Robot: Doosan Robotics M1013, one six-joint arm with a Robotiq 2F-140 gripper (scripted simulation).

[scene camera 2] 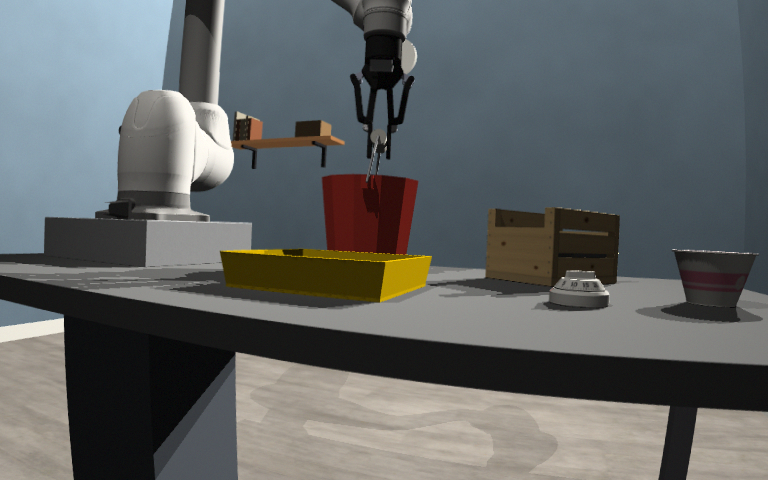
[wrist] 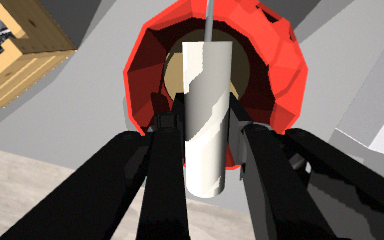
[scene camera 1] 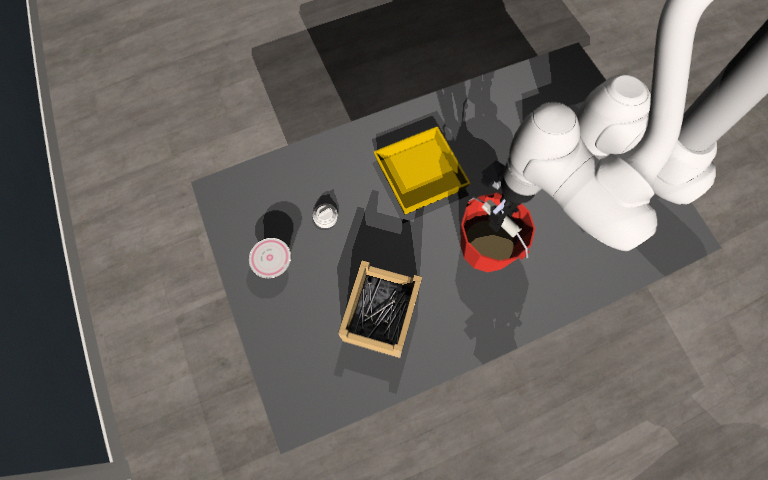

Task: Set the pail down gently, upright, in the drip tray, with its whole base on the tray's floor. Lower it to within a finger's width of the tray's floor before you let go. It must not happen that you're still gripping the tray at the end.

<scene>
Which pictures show the gripper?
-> Scene camera 2, the wrist view and scene camera 1: all of them.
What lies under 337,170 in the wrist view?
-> The gripper.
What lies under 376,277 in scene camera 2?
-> A yellow drip tray.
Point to a yellow drip tray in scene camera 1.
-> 418,168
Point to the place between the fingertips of the gripper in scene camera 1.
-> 498,223
</scene>
